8 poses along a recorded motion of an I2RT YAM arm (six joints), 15 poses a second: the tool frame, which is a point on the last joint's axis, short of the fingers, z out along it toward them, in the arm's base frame.
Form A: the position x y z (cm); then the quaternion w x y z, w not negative.
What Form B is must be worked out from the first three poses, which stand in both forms.
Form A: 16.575, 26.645, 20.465, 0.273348, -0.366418, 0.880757, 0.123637
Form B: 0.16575, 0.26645, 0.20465, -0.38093, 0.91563, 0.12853, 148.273
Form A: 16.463, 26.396, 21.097, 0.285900, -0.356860, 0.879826, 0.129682
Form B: 0.16463, 0.26396, 0.21097, -0.37240, 0.91815, 0.13533, 146.775
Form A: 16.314, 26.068, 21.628, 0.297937, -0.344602, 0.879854, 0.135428
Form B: 0.16314, 0.26068, 0.21628, -0.36100, 0.92171, 0.14187, 145.333
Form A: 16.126, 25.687, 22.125, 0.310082, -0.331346, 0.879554, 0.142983
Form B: 0.16126, 0.25687, 0.22125, -0.34852, 0.92515, 0.15040, 143.872
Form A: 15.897, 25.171, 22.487, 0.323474, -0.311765, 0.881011, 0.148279
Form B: 0.15897, 0.25171, 0.22487, -0.32948, 0.93107, 0.15670, 142.254
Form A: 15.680, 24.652, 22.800, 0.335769, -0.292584, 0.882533, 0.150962
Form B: 0.15680, 0.24652, 0.22800, -0.31062, 0.93693, 0.16027, 140.761
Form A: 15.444, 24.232, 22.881, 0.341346, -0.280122, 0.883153, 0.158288
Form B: 0.15444, 0.24232, 0.22881, -0.29802, 0.93959, 0.16840, 140.082
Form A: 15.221, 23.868, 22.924, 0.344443, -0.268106, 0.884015, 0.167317
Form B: 0.15221, 0.23868, 0.22924, -0.28558, 0.94164, 0.17822, 139.704
